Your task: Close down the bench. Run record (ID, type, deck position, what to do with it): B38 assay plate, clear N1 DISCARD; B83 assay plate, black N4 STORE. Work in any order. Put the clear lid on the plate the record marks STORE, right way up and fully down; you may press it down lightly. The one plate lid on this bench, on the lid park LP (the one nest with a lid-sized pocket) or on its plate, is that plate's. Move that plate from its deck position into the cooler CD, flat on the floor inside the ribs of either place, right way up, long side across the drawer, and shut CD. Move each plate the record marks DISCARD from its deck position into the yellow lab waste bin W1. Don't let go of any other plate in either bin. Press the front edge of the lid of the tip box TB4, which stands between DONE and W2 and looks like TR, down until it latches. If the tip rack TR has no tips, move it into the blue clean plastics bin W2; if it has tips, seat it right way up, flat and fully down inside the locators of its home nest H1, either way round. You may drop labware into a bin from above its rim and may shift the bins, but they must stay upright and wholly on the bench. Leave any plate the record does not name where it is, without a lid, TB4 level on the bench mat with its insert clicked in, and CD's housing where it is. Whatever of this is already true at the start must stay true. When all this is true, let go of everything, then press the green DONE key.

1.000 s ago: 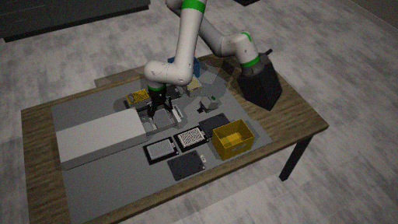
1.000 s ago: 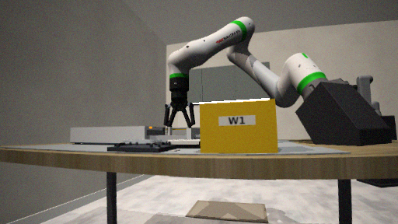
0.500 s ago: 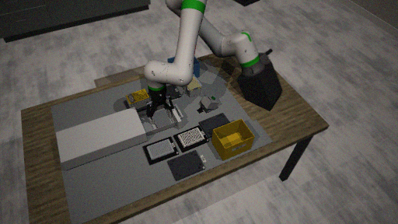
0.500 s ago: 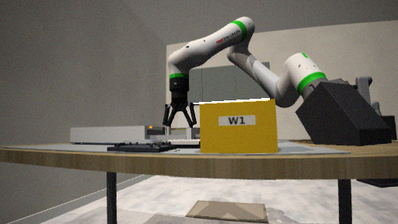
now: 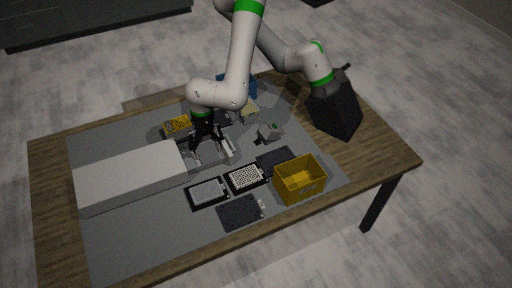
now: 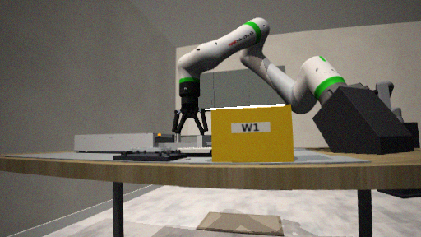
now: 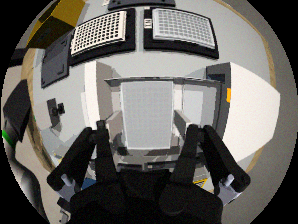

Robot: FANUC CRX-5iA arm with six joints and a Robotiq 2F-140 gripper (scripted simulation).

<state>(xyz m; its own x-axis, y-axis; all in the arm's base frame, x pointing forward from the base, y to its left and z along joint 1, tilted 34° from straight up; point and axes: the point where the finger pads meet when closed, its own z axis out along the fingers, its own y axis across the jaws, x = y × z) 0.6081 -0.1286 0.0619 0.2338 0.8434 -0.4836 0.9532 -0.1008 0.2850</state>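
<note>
Right now the clear lid is 10 mm below my hand. Round my hand: cooler CD: 180 mm ahead, 40 mm to the right, 10 mm below; then black plate: 20 mm below; then cooler drawer: 30 mm ahead, 20 mm below, 10 mm to the right.
</note>
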